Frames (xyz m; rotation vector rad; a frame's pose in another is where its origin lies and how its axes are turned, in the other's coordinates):
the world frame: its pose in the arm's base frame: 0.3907 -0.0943 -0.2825 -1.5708 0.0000 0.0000
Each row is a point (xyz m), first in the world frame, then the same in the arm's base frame.
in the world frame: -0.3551 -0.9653 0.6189
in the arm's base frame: 0.0356 0.5246 0.6828
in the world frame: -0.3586 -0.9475 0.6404
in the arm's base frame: 0.0321 0.5461 0.6650
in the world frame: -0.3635 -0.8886 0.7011
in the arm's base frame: 0.0272 0.6068 0.6061
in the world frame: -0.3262 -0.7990 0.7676
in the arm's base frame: 0.0645 0.6733 0.5165
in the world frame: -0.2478 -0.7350 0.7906
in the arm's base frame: 0.1429 0.6963 0.4525
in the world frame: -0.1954 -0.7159 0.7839
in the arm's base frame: 0.1953 0.6896 0.4334
